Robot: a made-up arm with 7 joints. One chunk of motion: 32 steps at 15 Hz.
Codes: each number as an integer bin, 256 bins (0 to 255) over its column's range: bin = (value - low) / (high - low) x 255, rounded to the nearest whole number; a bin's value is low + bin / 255 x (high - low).
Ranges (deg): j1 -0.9..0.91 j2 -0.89..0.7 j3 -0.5..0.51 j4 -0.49..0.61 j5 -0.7..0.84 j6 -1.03..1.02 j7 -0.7..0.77
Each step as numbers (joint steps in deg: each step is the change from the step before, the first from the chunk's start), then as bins.
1 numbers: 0.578 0.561 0.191 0.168 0.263 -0.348 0.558
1 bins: 208 233 174 153 159 85 218
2 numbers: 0.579 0.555 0.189 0.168 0.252 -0.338 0.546
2 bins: 208 232 174 153 158 86 216
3 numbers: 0.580 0.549 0.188 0.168 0.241 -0.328 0.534
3 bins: 209 231 174 153 156 87 214
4 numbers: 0.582 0.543 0.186 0.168 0.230 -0.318 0.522
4 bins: 209 230 173 153 154 89 212
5 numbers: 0.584 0.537 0.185 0.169 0.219 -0.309 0.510
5 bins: 209 229 173 153 152 90 210
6 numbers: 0.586 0.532 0.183 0.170 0.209 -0.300 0.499
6 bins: 209 228 172 153 151 91 208
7 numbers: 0.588 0.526 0.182 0.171 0.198 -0.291 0.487
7 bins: 210 227 172 153 149 92 206
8 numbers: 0.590 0.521 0.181 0.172 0.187 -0.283 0.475
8 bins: 210 226 172 153 147 93 204
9 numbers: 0.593 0.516 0.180 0.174 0.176 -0.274 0.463
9 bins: 210 225 172 154 145 94 202
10 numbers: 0.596 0.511 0.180 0.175 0.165 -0.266 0.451
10 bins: 211 225 172 154 143 95 200
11 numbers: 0.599 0.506 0.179 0.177 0.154 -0.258 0.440
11 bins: 211 224 171 155 141 96 198
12 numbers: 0.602 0.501 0.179 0.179 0.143 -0.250 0.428
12 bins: 212 223 171 155 140 97 196
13 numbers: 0.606 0.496 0.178 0.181 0.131 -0.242 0.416
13 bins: 212 222 171 156 138 98 194
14 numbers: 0.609 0.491 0.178 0.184 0.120 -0.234 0.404
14 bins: 213 221 171 156 136 99 192
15 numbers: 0.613 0.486 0.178 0.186 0.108 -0.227 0.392
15 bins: 213 221 171 157 134 100 189
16 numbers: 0.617 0.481 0.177 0.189 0.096 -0.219 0.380
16 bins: 214 220 171 157 132 101 187
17 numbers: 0.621 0.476 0.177 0.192 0.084 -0.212 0.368
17 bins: 214 219 171 158 130 102 185
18 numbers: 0.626 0.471 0.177 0.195 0.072 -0.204 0.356
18 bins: 215 218 171 159 128 103 183
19 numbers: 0.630 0.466 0.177 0.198 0.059 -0.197 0.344
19 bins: 216 217 171 159 126 104 181
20 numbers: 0.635 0.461 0.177 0.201 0.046 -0.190 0.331
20 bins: 216 217 171 160 124 104 179
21 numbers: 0.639 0.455 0.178 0.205 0.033 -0.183 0.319
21 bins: 217 216 171 161 121 105 177
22 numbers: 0.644 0.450 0.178 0.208 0.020 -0.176 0.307
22 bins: 218 215 171 162 119 106 175
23 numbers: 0.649 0.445 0.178 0.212 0.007 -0.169 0.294
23 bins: 218 214 171 163 117 107 172
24 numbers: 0.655 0.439 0.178 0.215 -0.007 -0.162 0.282
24 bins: 219 213 171 163 115 108 170
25 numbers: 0.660 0.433 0.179 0.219 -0.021 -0.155 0.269
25 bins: 220 212 171 164 112 109 168
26 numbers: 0.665 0.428 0.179 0.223 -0.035 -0.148 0.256
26 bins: 220 211 171 165 110 110 166
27 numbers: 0.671 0.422 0.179 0.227 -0.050 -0.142 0.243
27 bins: 221 210 171 166 108 110 164
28 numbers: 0.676 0.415 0.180 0.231 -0.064 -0.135 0.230
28 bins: 222 209 172 167 105 111 161
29 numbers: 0.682 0.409 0.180 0.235 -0.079 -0.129 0.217
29 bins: 223 208 172 168 103 112 159
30 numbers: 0.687 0.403 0.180 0.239 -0.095 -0.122 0.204
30 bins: 224 207 172 169 100 113 157
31 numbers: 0.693 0.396 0.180 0.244 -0.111 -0.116 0.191
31 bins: 224 206 172 170 98 114 155
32 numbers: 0.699 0.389 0.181 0.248 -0.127 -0.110 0.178
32 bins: 225 205 172 171 95 114 152
